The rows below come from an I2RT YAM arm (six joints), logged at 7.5 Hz.
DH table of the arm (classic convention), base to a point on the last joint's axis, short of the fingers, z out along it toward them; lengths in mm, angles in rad. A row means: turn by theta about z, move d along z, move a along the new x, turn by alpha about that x. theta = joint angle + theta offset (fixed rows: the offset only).
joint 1: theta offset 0  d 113.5  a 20  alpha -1.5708
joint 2: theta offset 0  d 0  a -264  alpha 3.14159
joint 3: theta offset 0.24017  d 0  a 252.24  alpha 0
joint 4: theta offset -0.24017  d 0  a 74  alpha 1.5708
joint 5: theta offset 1.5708  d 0  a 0  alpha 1.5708
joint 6: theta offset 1.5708  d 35.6  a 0  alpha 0
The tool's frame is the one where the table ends.
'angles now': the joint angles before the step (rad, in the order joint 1, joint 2, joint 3, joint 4, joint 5, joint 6). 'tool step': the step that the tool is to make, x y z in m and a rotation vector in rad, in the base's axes. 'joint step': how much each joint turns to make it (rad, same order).
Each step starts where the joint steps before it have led.
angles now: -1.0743 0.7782 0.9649 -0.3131 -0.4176 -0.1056
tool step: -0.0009 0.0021 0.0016 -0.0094 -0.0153 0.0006
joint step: 0.0012 -0.0100 -0.0038 0.0134 -0.0005 0.0098
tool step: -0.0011 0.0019 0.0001 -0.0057 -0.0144 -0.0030
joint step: 0.0000 -0.0116 -0.0091 0.0138 0.0021 0.0111
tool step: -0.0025 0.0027 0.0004 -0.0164 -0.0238 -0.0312
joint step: 0.0006 -0.0209 -0.0163 0.0277 0.0308 0.0167
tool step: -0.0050 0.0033 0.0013 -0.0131 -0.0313 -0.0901
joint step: 0.0015 -0.0285 -0.0144 0.0213 0.0906 0.0264
